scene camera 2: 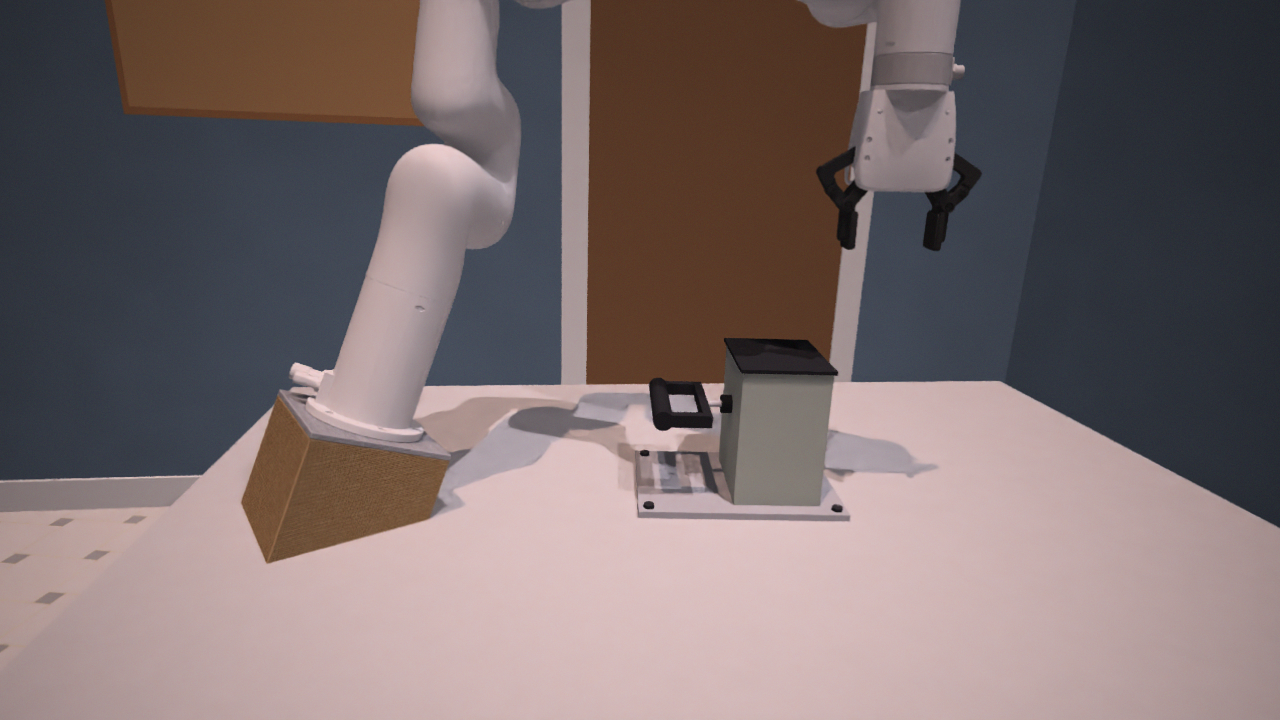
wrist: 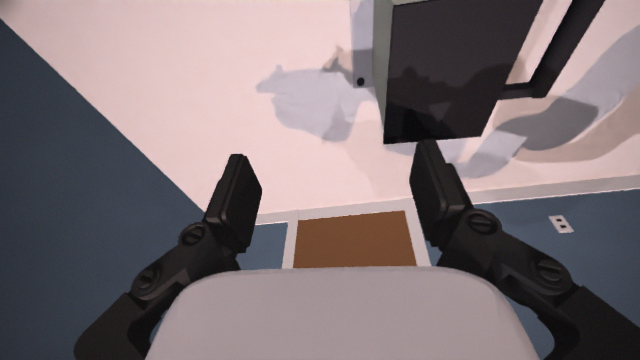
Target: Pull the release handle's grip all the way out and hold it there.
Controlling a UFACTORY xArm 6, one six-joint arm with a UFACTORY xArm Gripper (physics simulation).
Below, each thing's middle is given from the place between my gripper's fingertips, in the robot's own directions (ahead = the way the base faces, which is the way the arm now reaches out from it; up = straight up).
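Base plate [scene camera 2: 670, 485] in sight: 30 cm below my hand, 4 cm to the left, 14 cm behind.
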